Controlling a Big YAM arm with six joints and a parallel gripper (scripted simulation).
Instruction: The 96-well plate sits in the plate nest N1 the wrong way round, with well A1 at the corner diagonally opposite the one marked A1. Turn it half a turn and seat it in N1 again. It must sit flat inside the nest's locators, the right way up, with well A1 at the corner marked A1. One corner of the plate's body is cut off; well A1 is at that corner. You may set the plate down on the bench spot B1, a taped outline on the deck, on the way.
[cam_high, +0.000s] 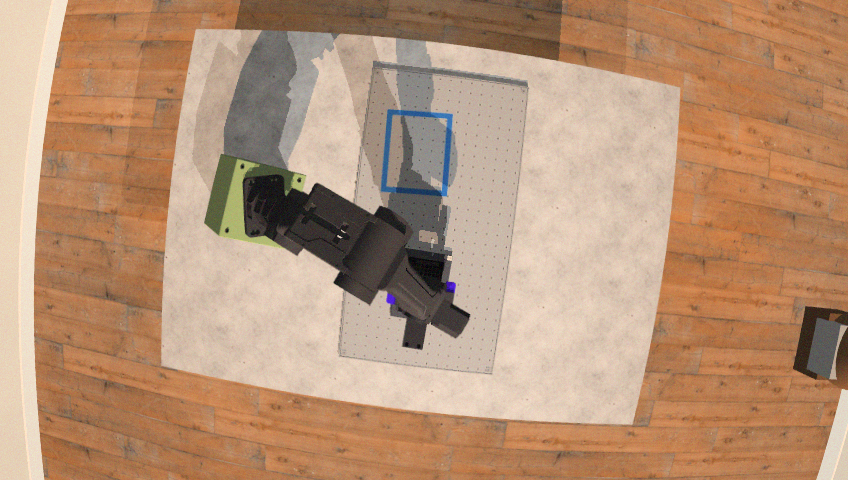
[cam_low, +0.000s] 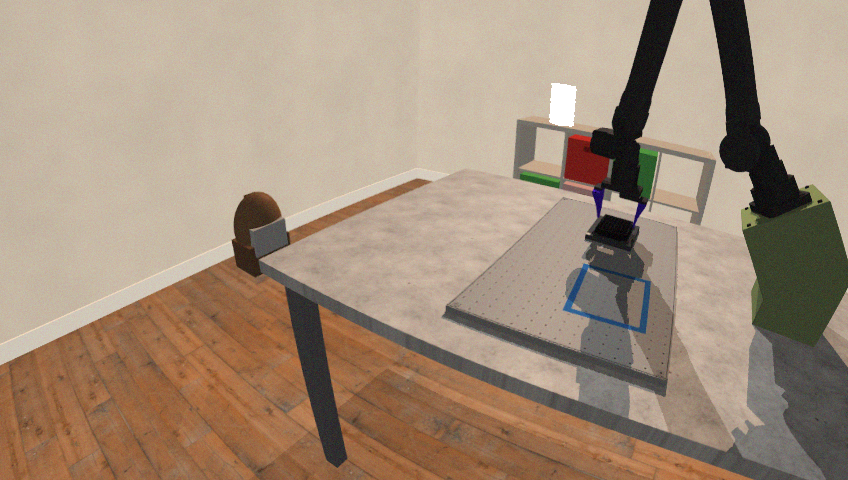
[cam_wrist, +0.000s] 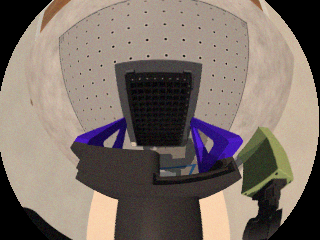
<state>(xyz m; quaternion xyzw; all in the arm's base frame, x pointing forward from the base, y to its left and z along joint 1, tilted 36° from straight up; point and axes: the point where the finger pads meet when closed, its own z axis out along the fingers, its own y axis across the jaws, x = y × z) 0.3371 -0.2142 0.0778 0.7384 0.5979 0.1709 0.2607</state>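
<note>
Right now my hand is 20 mm above the black 96-well plate. The rest, counted from my hand: grey plate nest N1: 40 mm below.
</note>
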